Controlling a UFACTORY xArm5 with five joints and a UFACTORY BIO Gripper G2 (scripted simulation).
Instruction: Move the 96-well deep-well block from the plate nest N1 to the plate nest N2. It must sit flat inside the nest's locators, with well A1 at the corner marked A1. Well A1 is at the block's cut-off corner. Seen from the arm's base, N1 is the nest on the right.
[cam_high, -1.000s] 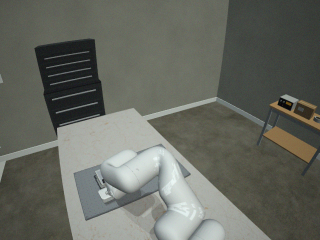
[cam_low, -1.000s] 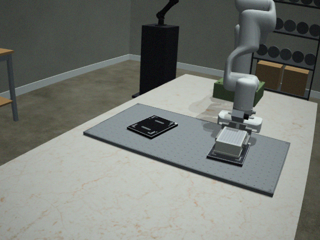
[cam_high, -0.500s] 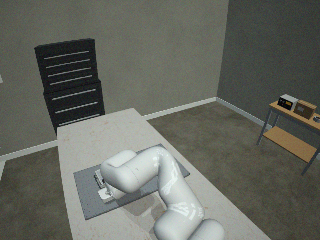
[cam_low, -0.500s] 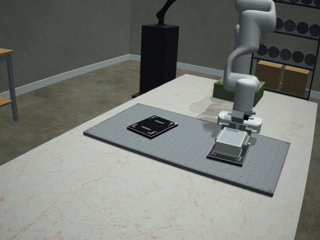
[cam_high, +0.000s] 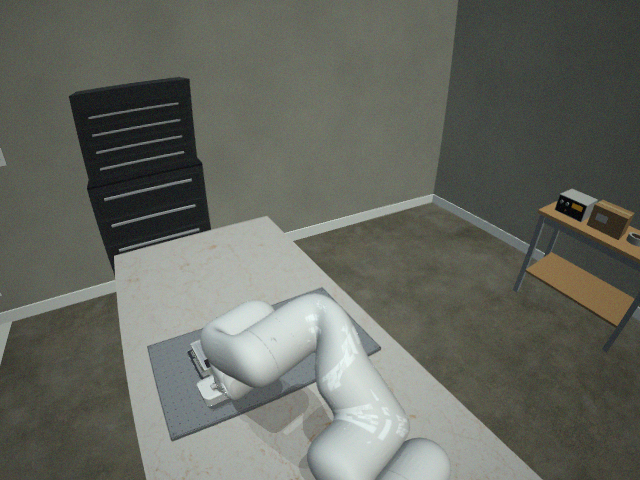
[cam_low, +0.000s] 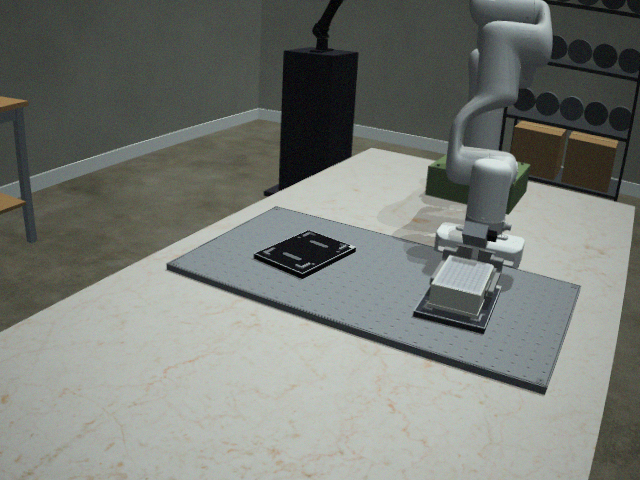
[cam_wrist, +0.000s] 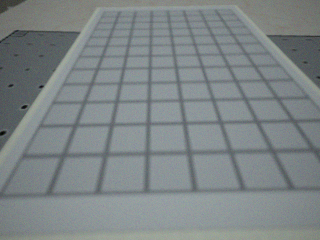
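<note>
Right now the white 96-well deep-well block is 1 cm ahead of my hand. The rest, counted from my hand: plate nest N2 (3 cm below, 1 cm ahead); black plate nest N1 (31 cm to the right, 3 cm below, 1 cm behind).
</note>
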